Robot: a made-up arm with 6 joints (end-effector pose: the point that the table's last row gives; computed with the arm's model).
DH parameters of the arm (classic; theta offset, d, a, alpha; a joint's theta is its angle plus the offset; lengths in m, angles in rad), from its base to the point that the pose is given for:
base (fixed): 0 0.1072 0.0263 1.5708
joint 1: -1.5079 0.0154 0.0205 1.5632
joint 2: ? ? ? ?
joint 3: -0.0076 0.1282 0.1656 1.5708
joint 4: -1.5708 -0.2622 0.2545 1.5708
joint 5: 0 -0.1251 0.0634 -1.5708
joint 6: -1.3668 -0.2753 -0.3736 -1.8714
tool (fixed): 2.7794 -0.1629 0 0
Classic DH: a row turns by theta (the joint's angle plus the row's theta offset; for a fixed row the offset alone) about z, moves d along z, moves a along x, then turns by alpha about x.
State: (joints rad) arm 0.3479 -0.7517 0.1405 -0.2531 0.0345 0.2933
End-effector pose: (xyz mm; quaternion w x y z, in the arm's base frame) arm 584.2 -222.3 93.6 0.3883 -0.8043 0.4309 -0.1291
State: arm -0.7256 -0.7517 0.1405 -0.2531 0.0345 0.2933
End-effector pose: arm 280.5 -222.3 -389.6 0.1133 -0.7572 0.5688 0.3003
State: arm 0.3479 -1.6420 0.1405 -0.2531 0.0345 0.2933
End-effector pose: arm 616.1 22.7 15.7 0.6887 -0.6472 0.3028 0.1230
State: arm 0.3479 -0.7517 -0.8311 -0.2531 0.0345 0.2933
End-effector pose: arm 74.6 -447.5 -294.6 0.2502 -0.5710 0.7795 0.0617
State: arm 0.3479 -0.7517 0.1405 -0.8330 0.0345 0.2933
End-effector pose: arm 579.0 -13.8 33.9 0.5742 -0.7313 0.3617 0.0678
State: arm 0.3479 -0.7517 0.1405 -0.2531 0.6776 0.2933
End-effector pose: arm 695.2 -48.3 36.1 0.2140 -0.9379 0.2701 0.0394
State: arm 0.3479 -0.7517 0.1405 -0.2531 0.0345 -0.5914
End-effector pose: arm 679.3 -41.0 -185.9 0.6485 -0.6654 0.3242 0.1776
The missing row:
joint 2: 1.5703 0.0595 -0.1588 -1.6337
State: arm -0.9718 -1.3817 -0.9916 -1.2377 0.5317 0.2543
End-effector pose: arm -278.5 210.1 -276.5 0.3229 0.0839 0.7409 0.5828
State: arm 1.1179 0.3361 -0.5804 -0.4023 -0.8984 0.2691
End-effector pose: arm -199.2 -392.8 2.0 0.3837 0.0110 0.5458 -0.7449
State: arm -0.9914 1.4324 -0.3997 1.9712 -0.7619 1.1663
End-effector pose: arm 40.3 98.2 -33.1 0.2266 -0.2016 0.8452 0.4401
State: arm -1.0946 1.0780 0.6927 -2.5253 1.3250 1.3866
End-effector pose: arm -29.2 653.8 -414.2 0.1790 -0.6854 -0.0930 0.6997
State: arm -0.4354 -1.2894 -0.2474 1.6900 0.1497 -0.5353
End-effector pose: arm 278.4 -758.8 -201.1 0.1722 0.7940 -0.5588 -0.1661
